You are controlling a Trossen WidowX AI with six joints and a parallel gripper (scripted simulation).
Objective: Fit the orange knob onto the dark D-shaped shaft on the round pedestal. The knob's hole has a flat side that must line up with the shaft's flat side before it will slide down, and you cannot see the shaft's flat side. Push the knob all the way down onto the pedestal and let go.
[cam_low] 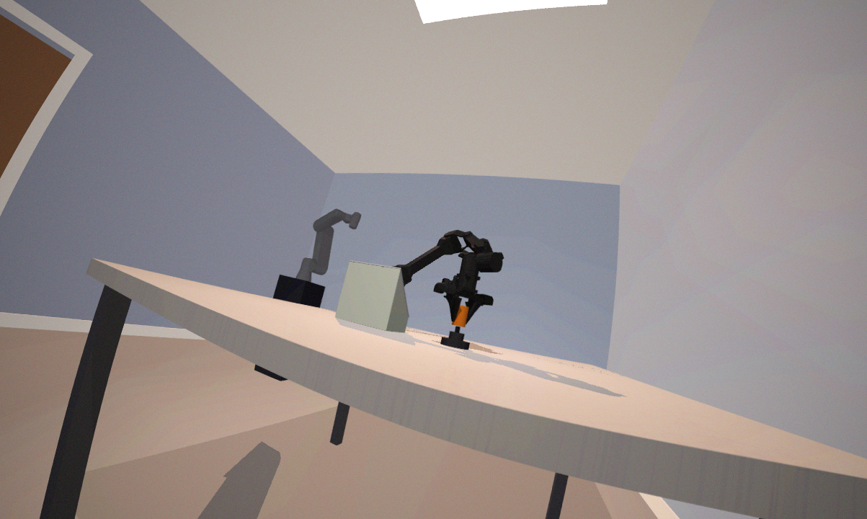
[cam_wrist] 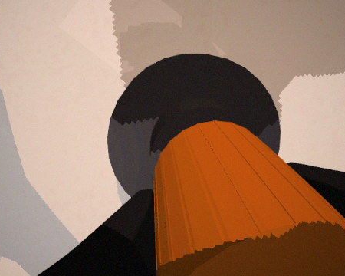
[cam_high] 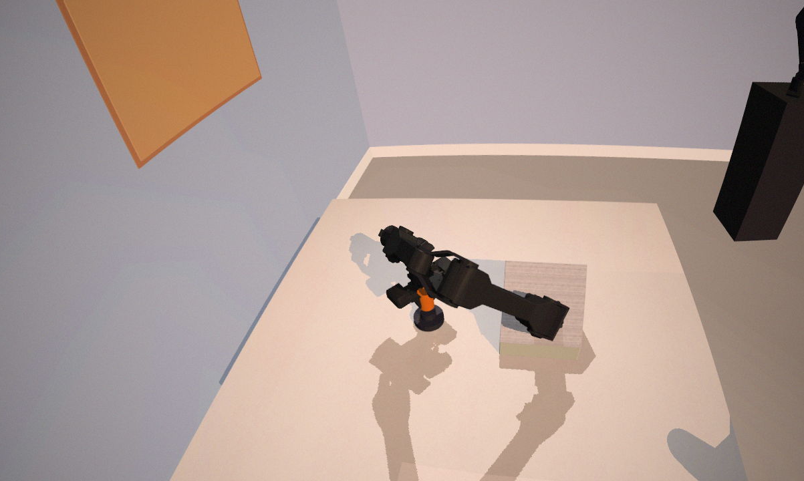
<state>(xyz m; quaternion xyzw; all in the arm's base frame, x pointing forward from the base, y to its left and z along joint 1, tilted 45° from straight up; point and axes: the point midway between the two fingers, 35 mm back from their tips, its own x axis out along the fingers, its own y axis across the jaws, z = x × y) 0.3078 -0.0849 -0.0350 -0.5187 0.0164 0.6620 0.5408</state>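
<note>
My gripper tip is now 20 mm below the orange knob. The rest, counted from my gripper tip: pedestal 40 mm below.
</note>
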